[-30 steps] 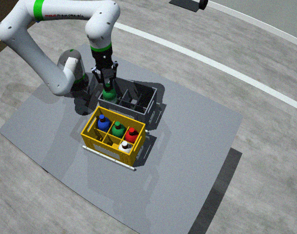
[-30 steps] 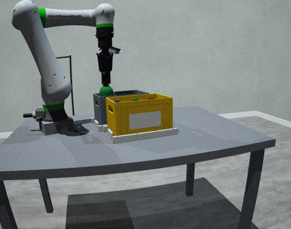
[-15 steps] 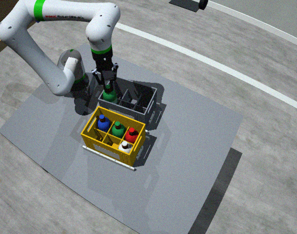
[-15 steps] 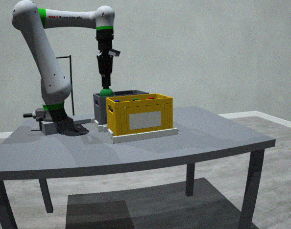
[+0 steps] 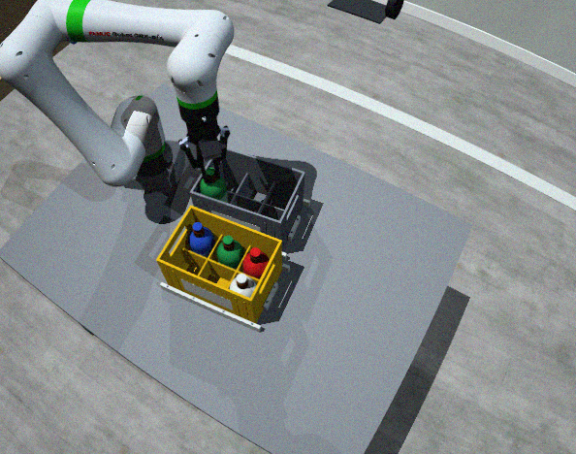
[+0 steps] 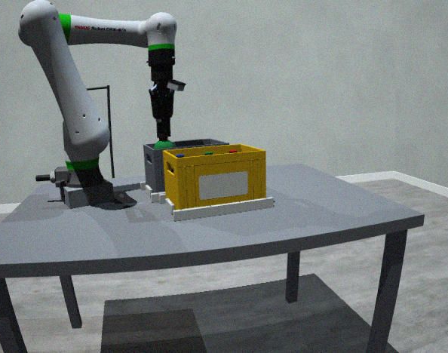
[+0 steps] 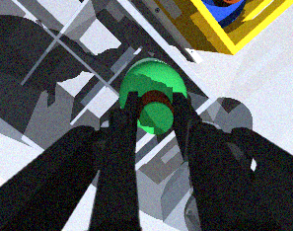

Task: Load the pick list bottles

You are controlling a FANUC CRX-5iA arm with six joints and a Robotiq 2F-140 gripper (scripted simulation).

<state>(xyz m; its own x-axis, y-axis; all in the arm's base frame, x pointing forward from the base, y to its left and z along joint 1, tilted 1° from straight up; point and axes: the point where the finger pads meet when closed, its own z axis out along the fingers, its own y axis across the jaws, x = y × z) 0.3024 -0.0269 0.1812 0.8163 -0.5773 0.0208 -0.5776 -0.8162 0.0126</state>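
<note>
The grey crate is 8 cm ahead of my hand, 6 cm to the left of it and 16 cm below it. From my hand the other things lie so: green bottle 14 cm ahead, 11 cm to the right, 15 cm below; then yellow crate 14 cm ahead, 16 cm to the right, 16 cm below; then blue bottle 4 cm ahead, 12 cm to the right, 15 cm below.
</note>
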